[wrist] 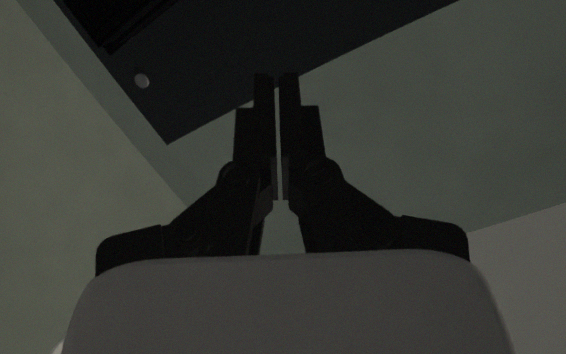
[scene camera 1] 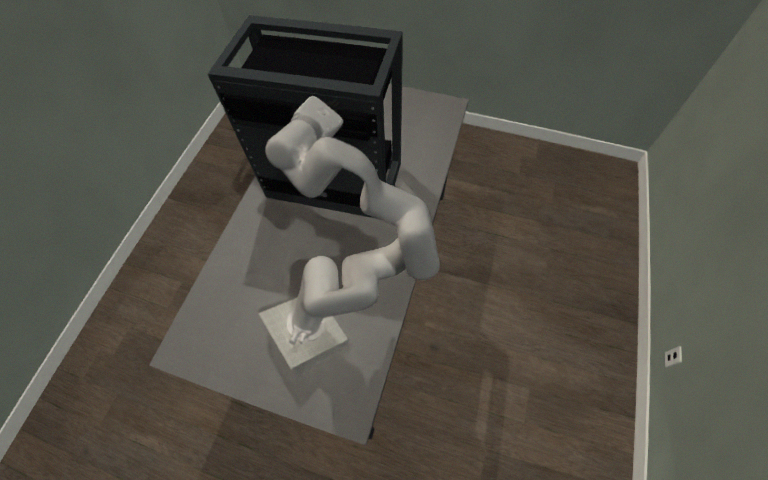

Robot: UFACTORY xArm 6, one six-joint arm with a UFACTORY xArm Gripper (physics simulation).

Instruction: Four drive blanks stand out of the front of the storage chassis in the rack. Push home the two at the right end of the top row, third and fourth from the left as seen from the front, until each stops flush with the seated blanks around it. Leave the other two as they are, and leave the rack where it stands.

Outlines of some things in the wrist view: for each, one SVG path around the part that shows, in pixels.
My gripper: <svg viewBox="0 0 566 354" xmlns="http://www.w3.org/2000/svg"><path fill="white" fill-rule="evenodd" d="M61 350L61 354L517 354L501 308L488 281L482 272L470 262L468 239L465 232L459 226L448 222L406 215L401 217L394 216L384 207L346 182L339 165L325 155L318 105L301 106L298 73L284 73L284 77L279 77L280 145L283 200L288 200L289 210L298 216L306 253L259 255L265 222L264 218L273 210L273 200L278 200L274 77L268 77L268 73L254 74L253 107L236 109L233 161L228 162L221 168L216 185L173 219L169 225L161 226L159 224L113 235L100 243L96 251L95 278L88 283L78 300Z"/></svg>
A dark rack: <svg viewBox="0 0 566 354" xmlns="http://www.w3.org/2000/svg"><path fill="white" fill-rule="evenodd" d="M54 0L166 145L254 100L254 74L268 73L268 77L274 77L275 89L279 87L279 77L284 77L284 73L298 73L299 77L383 35L459 1Z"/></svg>
